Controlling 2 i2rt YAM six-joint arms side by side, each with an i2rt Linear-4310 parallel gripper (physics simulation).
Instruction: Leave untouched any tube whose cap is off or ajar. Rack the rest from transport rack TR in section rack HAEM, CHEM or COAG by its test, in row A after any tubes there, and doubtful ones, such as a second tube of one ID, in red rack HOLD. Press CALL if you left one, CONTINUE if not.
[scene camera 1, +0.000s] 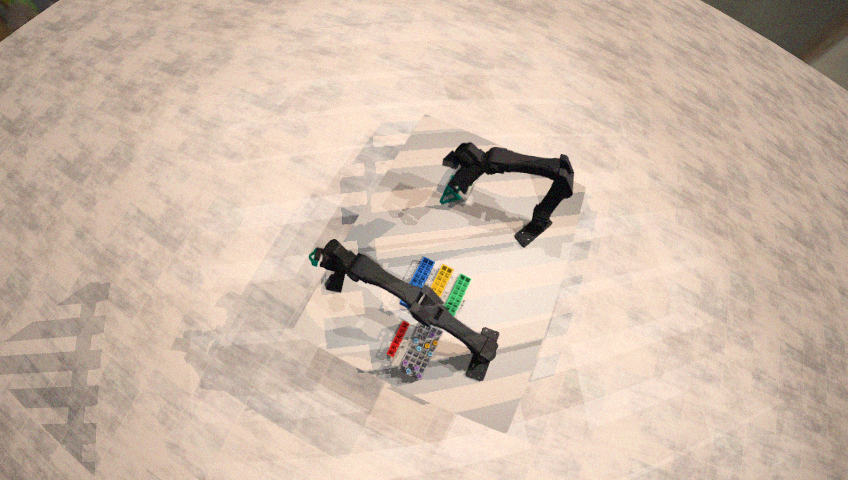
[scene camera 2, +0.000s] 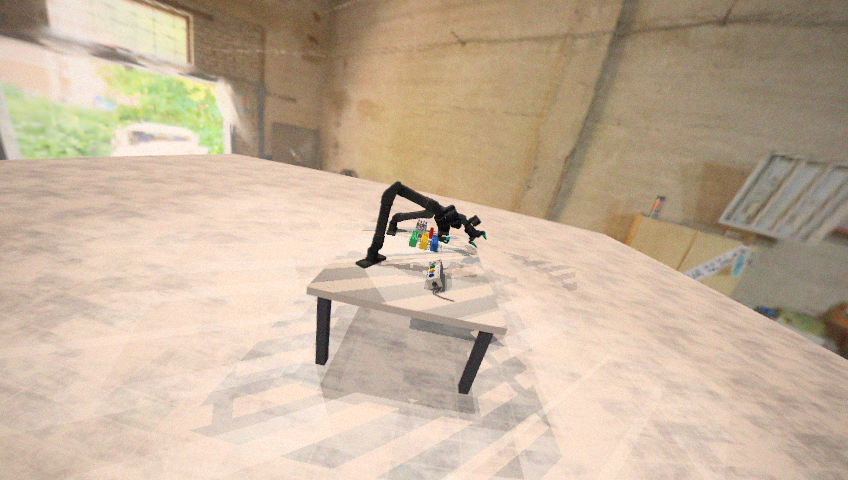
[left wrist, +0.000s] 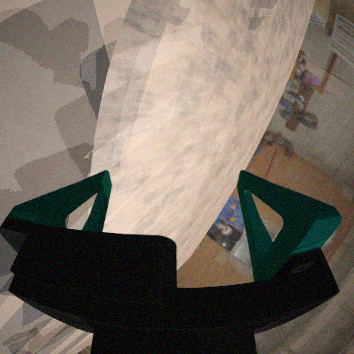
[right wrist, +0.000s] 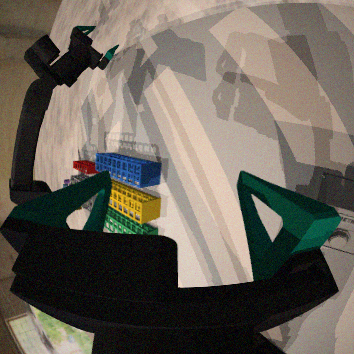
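Seen in the pictures: left gripper, fingertip midpoint: (scene camera 1: 319, 259) (scene camera 2: 481, 244) (left wrist: 173, 176) (right wrist: 105, 35); right gripper, fingertip midpoint: (scene camera 1: 442, 198) (scene camera 2: 447, 236) (right wrist: 173, 177); left arm's base, origin of the base link: (scene camera 1: 482, 353) (scene camera 2: 392, 231); right arm's base, origin of the base link: (scene camera 1: 533, 229) (scene camera 2: 371, 261) (right wrist: 264, 349).
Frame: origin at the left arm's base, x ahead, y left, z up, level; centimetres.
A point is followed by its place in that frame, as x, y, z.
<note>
The grey transport rack (scene camera 1: 423, 364) @(19.7, 11.9, 0.8) holds several tubes with purple, light blue and orange caps; labels and cap seating are too small to judge. The red rack (scene camera 1: 397, 339) @(32.1, 7.1, 3.0) (right wrist: 84, 166) @(32.3, 2.4, 5.6) stands beside it. The blue rack (scene camera 1: 422, 272) @(33.2, -19.4, 5.7) (right wrist: 128, 169) @(33.6, -21.3, 5.5), yellow rack (scene camera 1: 442, 279) @(25.2, -19.9, 5.7) (right wrist: 135, 201) @(27.2, -23.9, 5.7) and green rack (scene camera 1: 459, 291) @(17.6, -18.0, 5.7) (right wrist: 135, 226) @(19.4, -20.2, 3.0) stand side by side, partly hidden in both views. The button box (scene camera 2: 434, 276) @(29.7, -76.3, 7.2) (right wrist: 332, 220) shows partly at the right wrist view's edge. My right gripper (right wrist: 173, 177) @(36.4, -44.6, 18.9) is open and empty, near the box. My left gripper (left wrist: 173, 176) @(71.1, -8.1, 6.7) is open and empty, away from the racks.
The left arm (scene camera 1: 386, 279) @(41.6, -6.6, 27.5) reaches over the racks in scene camera 1 and hides parts of the blue rack and transport rack. The right arm (scene camera 1: 523, 163) @(15.3, -54.8, 42.4) bends around the table's far part. A cable (scene camera 2: 441, 296) @(34.3, -83.5, 0.5) trails from the button box towards the table edge.
</note>
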